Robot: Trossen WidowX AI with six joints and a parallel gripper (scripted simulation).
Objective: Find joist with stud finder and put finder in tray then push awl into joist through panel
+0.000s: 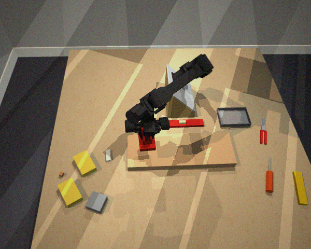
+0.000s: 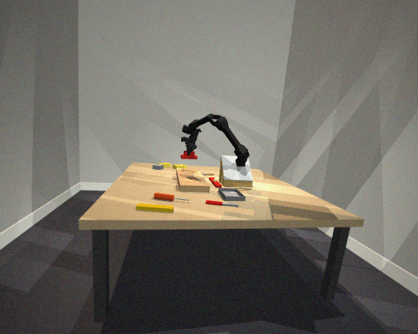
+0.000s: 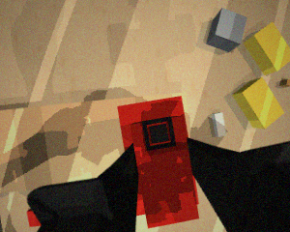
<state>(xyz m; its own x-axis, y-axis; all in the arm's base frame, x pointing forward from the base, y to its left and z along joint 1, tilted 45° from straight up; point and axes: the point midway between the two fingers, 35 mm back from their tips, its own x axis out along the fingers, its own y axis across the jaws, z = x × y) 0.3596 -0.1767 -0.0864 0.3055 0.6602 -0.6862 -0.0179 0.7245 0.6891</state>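
Now: the square indicator 20 mm ahead of my gripper tip and 30 mm above it. From my gripper tip the other things lie so: red stud finder (20 mm above); then awl (180 mm behind, 50 mm to the right, 160 mm below); then small white block (20 mm behind, 190 mm to the right, 160 mm below).
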